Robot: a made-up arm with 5 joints.
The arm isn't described. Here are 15 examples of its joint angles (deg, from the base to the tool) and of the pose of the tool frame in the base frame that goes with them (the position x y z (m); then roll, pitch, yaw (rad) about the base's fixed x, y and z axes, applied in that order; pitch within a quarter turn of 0, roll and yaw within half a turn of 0).
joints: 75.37 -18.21 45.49 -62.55 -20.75
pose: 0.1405 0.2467 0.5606 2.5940 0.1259 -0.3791
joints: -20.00 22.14 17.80 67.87 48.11
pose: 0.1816 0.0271 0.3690 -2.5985 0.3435 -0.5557
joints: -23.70 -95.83 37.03 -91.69 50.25
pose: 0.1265 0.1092 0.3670 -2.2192 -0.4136 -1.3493
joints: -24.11 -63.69 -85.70 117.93 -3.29
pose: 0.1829 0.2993 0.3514 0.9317 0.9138 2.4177
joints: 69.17 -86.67 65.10 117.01 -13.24
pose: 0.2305 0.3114 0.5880 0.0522 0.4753 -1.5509
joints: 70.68 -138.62 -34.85 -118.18 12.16
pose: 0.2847 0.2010 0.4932 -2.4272 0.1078 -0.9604
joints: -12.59 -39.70 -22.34 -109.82 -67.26
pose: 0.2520 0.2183 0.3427 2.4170 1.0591 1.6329
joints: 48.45 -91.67 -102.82 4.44 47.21
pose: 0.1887 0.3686 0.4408 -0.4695 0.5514 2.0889
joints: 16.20 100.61 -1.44 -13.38 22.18
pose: 0.2035 0.1330 0.6217 1.2737 -0.1110 -0.0518
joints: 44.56 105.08 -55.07 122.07 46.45
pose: 0.1025 0.1410 0.5118 -2.8996 -0.0649 -2.7715
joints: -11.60 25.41 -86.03 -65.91 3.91
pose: 0.3159 -0.0113 0.3917 1.1819 0.8945 -0.8522
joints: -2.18 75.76 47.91 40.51 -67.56
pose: 0.1395 0.1557 0.4726 2.8178 0.4974 1.6737
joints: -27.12 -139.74 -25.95 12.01 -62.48
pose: 0.2163 0.2686 0.5643 -0.1261 -1.0005 -0.3087
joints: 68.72 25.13 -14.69 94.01 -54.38
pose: 0.1403 0.2089 0.4343 -2.0314 0.6734 -0.8917
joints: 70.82 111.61 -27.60 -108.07 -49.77
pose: 0.1647 0.0824 0.5393 -1.4264 -0.0210 -2.2128
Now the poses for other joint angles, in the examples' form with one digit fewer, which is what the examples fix.
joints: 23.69 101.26 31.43 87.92 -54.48
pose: 0.176 0.171 0.518 -2.935 0.310 0.734
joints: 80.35 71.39 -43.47 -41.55 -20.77
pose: 0.098 0.104 0.495 -0.240 0.946 -2.803
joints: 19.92 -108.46 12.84 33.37 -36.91
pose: 0.230 0.267 0.498 -0.633 -0.062 -0.759
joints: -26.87 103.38 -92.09 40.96 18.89
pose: 0.164 0.048 0.615 -2.834 -0.747 -2.406
